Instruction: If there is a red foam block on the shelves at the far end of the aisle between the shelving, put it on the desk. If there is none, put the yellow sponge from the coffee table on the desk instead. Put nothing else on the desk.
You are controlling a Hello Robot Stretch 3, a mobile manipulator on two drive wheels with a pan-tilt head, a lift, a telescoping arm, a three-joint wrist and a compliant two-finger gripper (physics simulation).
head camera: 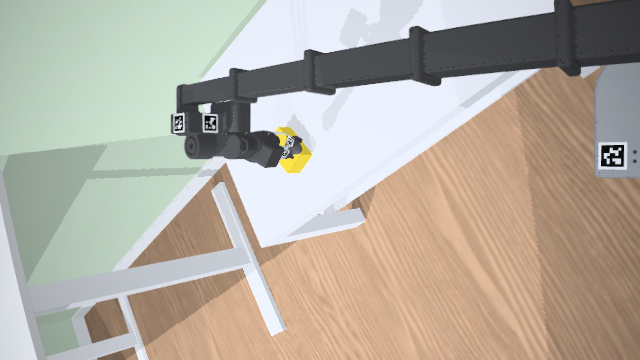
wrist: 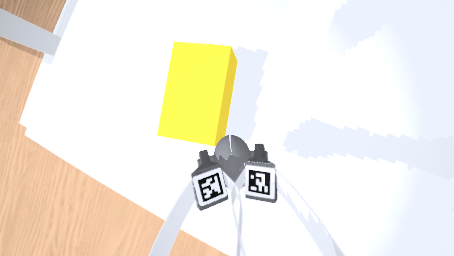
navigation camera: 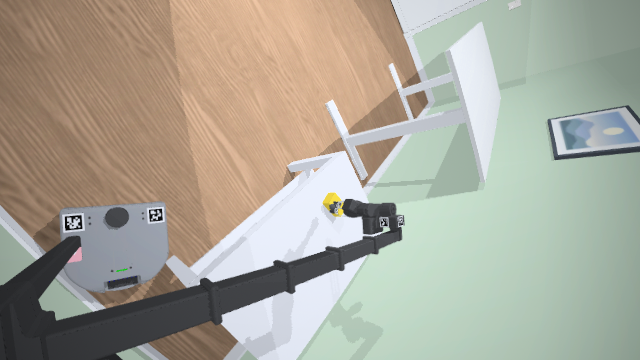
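Where they show: gripper, between the fingertips: (head camera: 296, 147) (wrist: 232, 152) (navigation camera: 331, 207); robot's base, origin of its link: (navigation camera: 117, 216).
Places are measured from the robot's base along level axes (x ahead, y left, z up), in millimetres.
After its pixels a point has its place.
A yellow sponge (head camera: 296, 164) {x 16, y -773, z 485 mm} (navigation camera: 330, 198) {x 12, y -769, z 488 mm} (wrist: 196, 95) {x -20, y -802, z 495 mm} lies flat on a white table (head camera: 260, 205) {x 127, y -937, z 450 mm} (navigation camera: 340, 170) {x 141, y -891, z 451 mm} (wrist: 120, 75) {x 57, y -905, z 450 mm}, near one end of its top. My gripper (head camera: 296, 147) {x -23, y -734, z 525 mm} (navigation camera: 335, 206) {x -23, y -734, z 525 mm} (wrist: 232, 152) {x -23, y -734, z 525 mm} is shut and empty, its two fingertips pressed together. In the wrist view the fingertips are just past the sponge's near right corner, and the sponge lies outside them. In the head and navigation views the fingertips overlap the sponge, so part of it is hidden. The red foam block and the aisle shelves do not show.
A second white table (head camera: 175, 270) {x 409, y -1477, z 382 mm} (navigation camera: 475, 95) {x 542, y -1592, z 950 mm} with trestle legs stands past the sponge's end, by the green wall. My arm (head camera: 370, 55) {x -111, y -312, z 872 mm} (navigation camera: 250, 290) {x -101, y -173, z 874 mm} stretches over the white table. My base (head camera: 617, 110) {x -101, y -120, z 160 mm} (navigation camera: 135, 245) {x -107, y -52, z 160 mm} stands beside its long edge. A framed picture (navigation camera: 590, 132) {x 272, y -2013, z 1498 mm} hangs on the wall.
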